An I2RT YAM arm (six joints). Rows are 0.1 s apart.
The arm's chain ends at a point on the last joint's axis. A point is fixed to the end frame.
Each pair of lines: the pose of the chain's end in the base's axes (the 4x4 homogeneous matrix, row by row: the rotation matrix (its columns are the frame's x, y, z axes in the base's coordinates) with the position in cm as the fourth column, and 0 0 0 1 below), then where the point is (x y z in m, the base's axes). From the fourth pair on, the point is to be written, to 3 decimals.
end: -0.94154 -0.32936 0.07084 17.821; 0.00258 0.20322 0.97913 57.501; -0.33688 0.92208 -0.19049 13.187; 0 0 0 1
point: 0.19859 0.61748 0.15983
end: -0.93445 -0.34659 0.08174 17.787; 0.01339 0.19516 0.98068 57.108; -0.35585 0.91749 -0.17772 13.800; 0 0 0 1
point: 0.19798 0.61308 0.16686
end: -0.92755 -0.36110 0.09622 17.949; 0.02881 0.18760 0.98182 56.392; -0.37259 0.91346 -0.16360 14.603; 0 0 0 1
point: 0.19955 0.60531 0.17578
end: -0.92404 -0.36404 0.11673 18.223; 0.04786 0.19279 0.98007 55.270; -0.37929 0.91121 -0.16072 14.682; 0 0 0 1
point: 0.203 0.594 0.177
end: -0.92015 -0.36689 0.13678 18.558; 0.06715 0.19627 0.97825 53.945; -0.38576 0.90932 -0.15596 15.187; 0 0 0 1
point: 0.207 0.580 0.182
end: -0.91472 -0.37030 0.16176 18.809; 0.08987 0.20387 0.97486 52.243; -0.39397 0.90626 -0.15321 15.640; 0 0 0 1
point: 0.210 0.562 0.187
